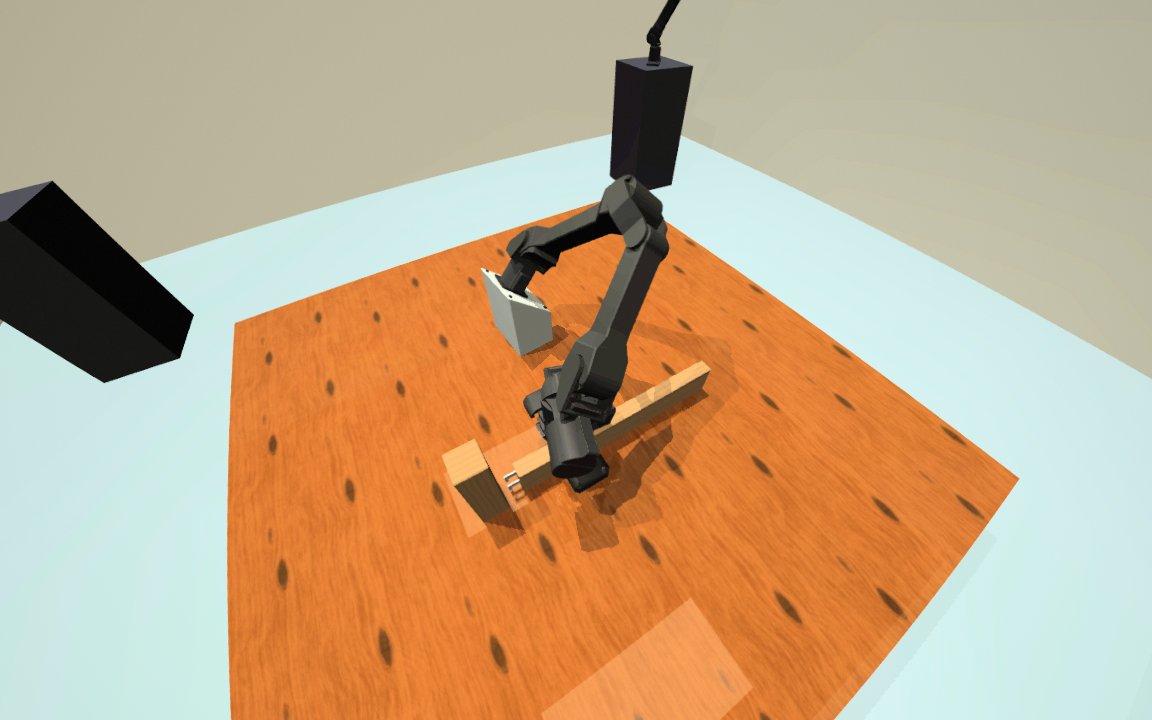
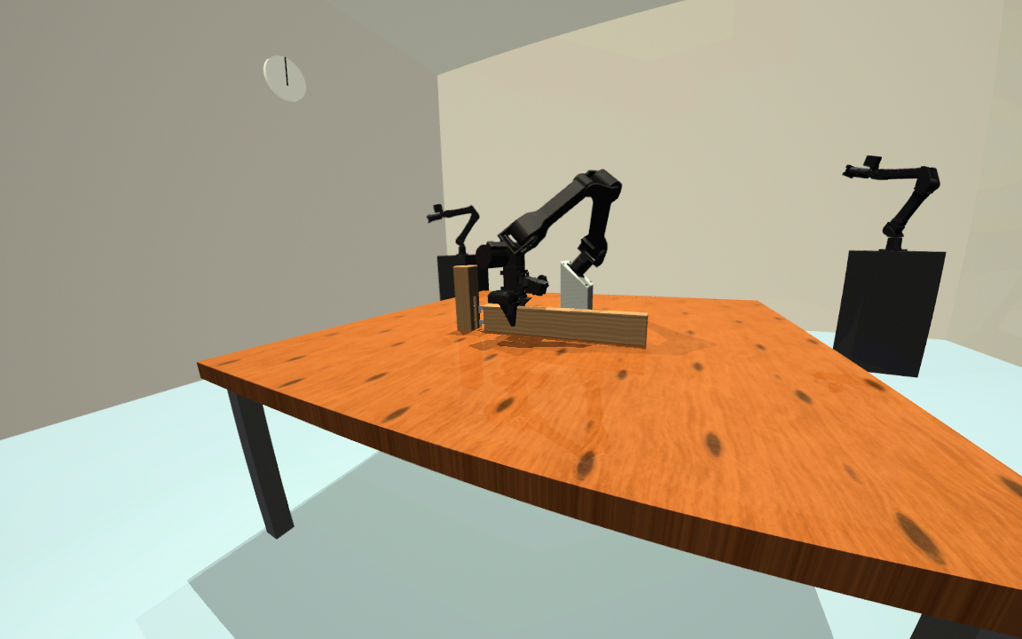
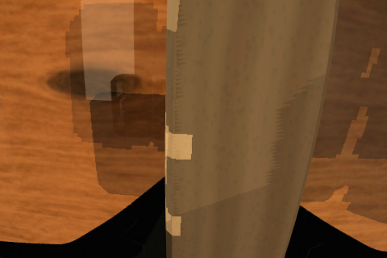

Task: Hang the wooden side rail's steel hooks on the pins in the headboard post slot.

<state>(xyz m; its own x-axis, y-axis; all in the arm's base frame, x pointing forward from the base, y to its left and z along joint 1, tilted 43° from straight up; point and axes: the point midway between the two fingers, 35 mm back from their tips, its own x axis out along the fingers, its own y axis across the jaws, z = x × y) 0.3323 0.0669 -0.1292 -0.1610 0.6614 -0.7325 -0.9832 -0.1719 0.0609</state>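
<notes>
Now: gripper tip 15 cm to the left of the headboard post, 6 cm below it and 1 cm short of it.
</notes>
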